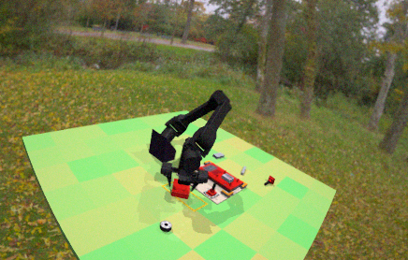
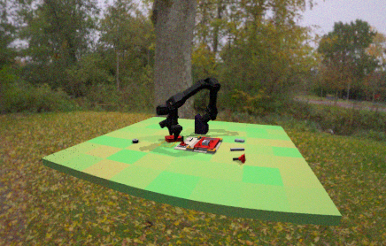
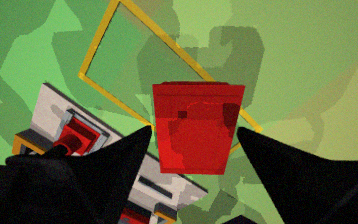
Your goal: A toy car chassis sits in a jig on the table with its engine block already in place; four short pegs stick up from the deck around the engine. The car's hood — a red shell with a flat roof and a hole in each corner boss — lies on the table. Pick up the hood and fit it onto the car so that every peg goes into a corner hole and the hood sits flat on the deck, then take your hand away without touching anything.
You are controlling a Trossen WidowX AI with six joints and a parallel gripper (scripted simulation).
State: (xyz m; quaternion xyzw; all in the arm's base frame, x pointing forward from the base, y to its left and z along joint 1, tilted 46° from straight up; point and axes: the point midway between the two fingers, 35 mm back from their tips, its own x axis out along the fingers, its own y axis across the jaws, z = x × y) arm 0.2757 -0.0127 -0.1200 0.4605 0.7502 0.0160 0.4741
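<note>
The grey engine block lies 50 mm ahead of my gripper tip, 240 mm to the left of it and 10 mm above it. From my gripper tip the other things lie so: pale plate (10 mm ahead, 200 mm to the left); then red hood (right at my gripper tip); then black wheel (150 mm ahead, 190 mm to the right).
</note>
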